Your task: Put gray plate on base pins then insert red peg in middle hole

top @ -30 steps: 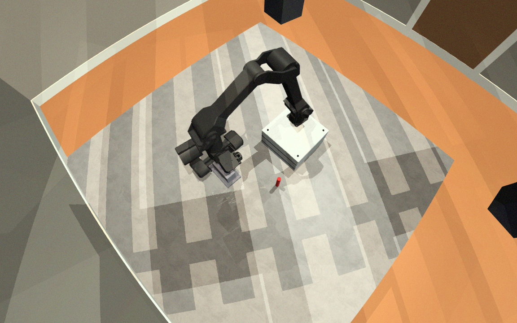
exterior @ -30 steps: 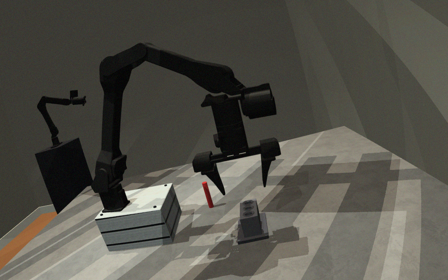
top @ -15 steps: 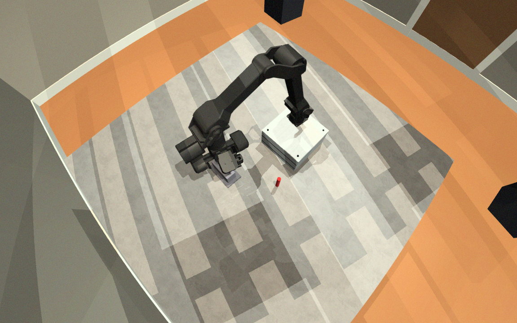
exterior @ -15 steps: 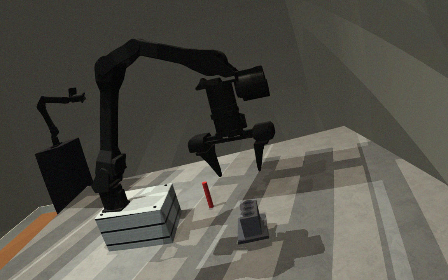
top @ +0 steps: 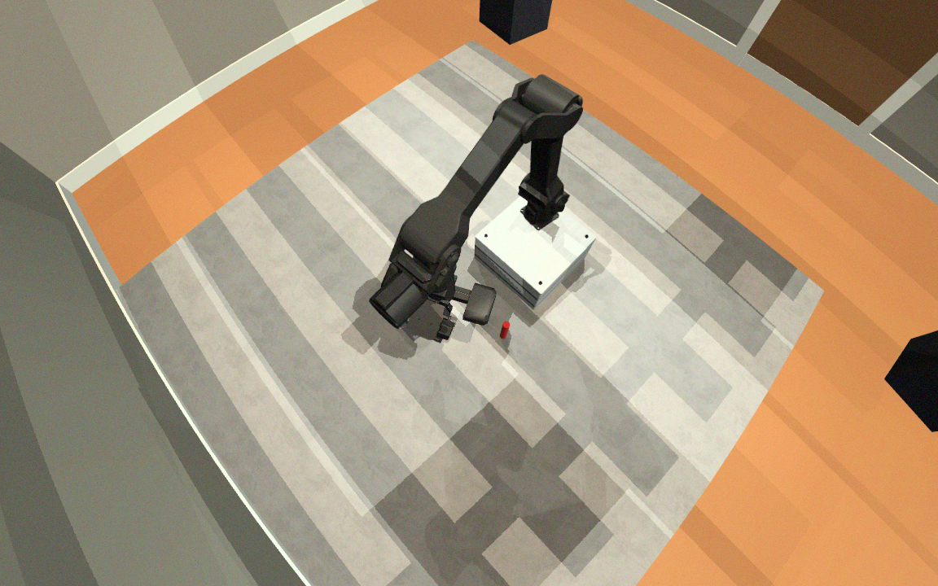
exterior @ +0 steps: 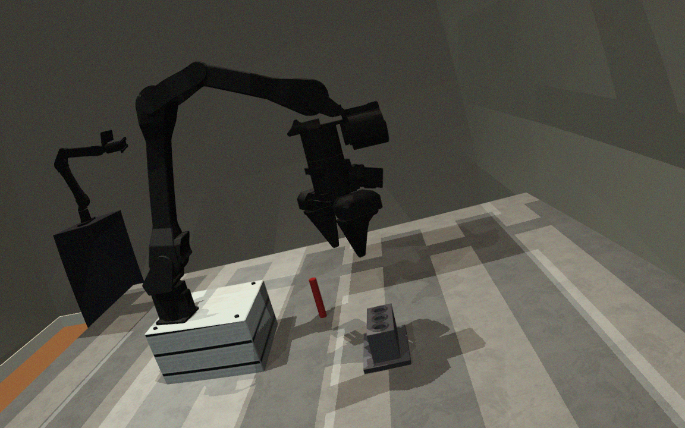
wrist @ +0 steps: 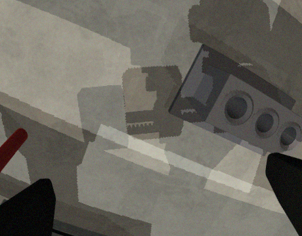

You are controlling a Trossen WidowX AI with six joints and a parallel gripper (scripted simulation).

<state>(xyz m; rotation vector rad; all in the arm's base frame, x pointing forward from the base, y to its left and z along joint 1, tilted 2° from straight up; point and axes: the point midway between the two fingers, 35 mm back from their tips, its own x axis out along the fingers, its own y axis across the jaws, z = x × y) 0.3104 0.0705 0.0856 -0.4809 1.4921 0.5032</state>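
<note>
Now: gripper tip 100 mm past the red peg, 80 mm to the right of it and 110 mm above it. From my gripper tip the other things lie so: gray plate: 40 mm ahead, 90 mm to the right, 100 mm below; then base: 40 mm ahead, 90 mm to the right, 140 mm below.
</note>
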